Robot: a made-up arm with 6 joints.
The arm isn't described. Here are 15 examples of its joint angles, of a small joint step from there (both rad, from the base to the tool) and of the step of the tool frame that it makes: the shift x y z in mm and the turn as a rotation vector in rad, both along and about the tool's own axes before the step.
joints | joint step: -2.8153 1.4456 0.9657 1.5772 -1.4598 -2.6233 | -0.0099 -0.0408 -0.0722 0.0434 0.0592 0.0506
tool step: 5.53 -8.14 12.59 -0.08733 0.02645 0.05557
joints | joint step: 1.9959 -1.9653 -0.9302 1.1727 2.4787 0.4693 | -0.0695 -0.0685 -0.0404 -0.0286 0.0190 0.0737
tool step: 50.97 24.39 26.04 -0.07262 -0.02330 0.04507
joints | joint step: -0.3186 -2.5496 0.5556 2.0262 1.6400 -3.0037 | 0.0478 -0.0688 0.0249 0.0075 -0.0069 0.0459
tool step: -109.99 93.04 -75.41 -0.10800 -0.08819 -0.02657
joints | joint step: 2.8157 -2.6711 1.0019 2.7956 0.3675 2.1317 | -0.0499 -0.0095 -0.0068 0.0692 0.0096 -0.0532
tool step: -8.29 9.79 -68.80 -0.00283 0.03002 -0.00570
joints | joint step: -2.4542 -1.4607 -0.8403 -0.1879 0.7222 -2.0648 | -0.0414 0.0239 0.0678 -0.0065 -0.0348 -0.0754
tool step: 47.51 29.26 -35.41 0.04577 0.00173 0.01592
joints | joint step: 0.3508 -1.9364 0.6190 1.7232 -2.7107 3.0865 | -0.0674 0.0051 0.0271 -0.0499 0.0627 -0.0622
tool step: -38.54 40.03 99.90 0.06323 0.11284 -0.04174
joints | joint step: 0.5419 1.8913 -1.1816 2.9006 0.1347 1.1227 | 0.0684 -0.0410 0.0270 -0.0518 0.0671 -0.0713
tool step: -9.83 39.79 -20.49 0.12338 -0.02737 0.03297
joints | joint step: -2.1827 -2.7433 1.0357 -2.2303 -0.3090 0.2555 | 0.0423 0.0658 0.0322 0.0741 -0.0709 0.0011
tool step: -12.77 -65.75 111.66 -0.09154 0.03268 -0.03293
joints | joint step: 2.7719 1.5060 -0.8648 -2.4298 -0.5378 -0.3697 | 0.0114 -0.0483 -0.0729 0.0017 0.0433 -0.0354
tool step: -51.15 -29.58 36.95 0.03194 -0.06734 0.01316
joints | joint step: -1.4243 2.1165 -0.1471 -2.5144 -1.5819 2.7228 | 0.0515 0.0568 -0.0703 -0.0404 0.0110 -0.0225
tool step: -95.47 53.21 -58.79 0.06588 0.12192 -0.05933
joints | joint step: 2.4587 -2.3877 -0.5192 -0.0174 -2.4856 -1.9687 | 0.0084 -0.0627 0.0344 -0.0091 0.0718 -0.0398
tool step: 5.97 -73.36 38.53 0.02707 0.07898 0.14978
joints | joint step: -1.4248 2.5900 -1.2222 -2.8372 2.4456 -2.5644 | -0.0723 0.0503 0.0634 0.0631 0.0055 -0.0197
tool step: -22.70 15.87 -15.98 0.07087 0.03578 -0.10389
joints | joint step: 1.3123 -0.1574 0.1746 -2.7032 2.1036 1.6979 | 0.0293 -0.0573 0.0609 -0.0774 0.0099 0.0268
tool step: -98.85 -127.33 20.16 -0.05401 0.07056 0.12065
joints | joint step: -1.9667 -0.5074 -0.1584 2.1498 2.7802 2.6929 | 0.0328 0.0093 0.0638 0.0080 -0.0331 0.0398
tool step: 3.05 40.26 -42.99 -0.06654 -0.05767 -0.03566
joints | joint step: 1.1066 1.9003 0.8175 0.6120 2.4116 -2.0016 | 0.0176 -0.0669 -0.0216 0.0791 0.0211 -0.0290
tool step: 114.80 -33.16 48.07 0.08642 0.09705 0.02276
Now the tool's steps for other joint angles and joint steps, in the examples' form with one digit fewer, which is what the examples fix.
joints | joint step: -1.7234 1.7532 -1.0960 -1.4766 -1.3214 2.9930 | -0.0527 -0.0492 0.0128 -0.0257 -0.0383 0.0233
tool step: 9.3 -20.0 9.7 -0.0777 -0.0900 -0.0445
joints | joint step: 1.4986 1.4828 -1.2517 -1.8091 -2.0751 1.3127 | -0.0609 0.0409 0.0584 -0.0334 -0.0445 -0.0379
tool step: 17.5 -10.2 57.8 0.0062 -0.0187 0.1122
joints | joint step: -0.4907 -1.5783 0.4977 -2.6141 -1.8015 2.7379 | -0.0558 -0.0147 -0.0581 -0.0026 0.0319 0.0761
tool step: -1.2 90.0 -8.3 -0.0229 0.0656 0.0138
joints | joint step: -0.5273 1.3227 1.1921 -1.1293 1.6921 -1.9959 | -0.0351 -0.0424 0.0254 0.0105 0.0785 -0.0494
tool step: 107.5 -33.5 -57.7 0.0959 0.0603 0.1256
